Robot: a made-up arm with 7 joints. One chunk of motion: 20 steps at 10 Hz.
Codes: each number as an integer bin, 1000 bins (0 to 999) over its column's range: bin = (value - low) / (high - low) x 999, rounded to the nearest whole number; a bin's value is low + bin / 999 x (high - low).
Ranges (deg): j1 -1.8..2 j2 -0.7..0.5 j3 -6.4..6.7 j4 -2.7..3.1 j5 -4..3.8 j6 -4..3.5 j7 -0.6..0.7
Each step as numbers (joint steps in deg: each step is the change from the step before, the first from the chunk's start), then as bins.
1 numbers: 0.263 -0.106 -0.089 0.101 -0.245 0.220 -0.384
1 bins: 542 495 481 482 481 562 166
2 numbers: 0.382 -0.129 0.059 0.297 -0.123 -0.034 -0.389
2 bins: 574 475 493 516 497 528 162
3 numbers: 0.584 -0.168 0.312 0.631 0.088 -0.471 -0.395
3 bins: 627 443 512 574 524 470 158
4 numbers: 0.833 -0.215 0.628 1.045 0.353 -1.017 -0.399
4 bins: 692 404 536 645 558 397 154
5 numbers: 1.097 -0.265 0.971 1.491 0.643 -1.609 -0.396
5 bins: 762 362 562 722 595 318 157
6 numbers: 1.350 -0.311 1.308 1.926 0.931 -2.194 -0.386
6 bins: 828 324 588 797 632 241 164
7 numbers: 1.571 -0.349 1.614 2.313 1.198 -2.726 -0.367
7 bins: 886 292 611 863 666 170 179
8 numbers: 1.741 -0.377 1.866 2.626 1.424 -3.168 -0.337
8 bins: 931 269 630 917 695 111 202
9 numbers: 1.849 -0.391 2.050 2.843 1.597 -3.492 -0.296
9 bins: 959 257 644 955 717 68 234
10 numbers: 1.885 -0.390 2.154 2.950 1.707 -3.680 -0.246
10 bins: 969 258 652 973 731 43 272
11 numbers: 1.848 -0.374 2.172 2.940 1.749 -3.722 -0.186
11 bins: 959 271 654 971 736 37 318
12 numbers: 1.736 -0.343 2.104 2.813 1.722 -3.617 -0.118
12 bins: 930 297 649 950 733 51 370
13 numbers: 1.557 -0.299 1.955 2.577 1.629 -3.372 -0.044
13 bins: 883 334 637 909 721 84 427
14 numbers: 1.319 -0.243 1.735 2.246 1.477 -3.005 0.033
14 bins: 820 380 620 852 701 133 486
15 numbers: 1.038 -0.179 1.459 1.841 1.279 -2.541 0.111
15 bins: 746 434 599 782 676 194 546
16 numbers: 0.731 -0.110 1.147 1.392 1.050 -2.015 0.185
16 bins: 665 491 576 705 647 264 603
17 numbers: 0.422 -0.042 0.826 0.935 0.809 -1.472 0.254
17 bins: 584 548 551 626 616 337 656
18 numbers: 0.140 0.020 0.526 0.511 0.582 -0.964 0.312
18 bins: 510 599 528 553 587 404 701
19 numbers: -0.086 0.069 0.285 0.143 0.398 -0.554 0.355
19 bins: 451 640 510 490 563 459 734
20 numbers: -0.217 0.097 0.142 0.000 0.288 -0.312 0.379
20 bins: 416 664 499 465 549 491 752
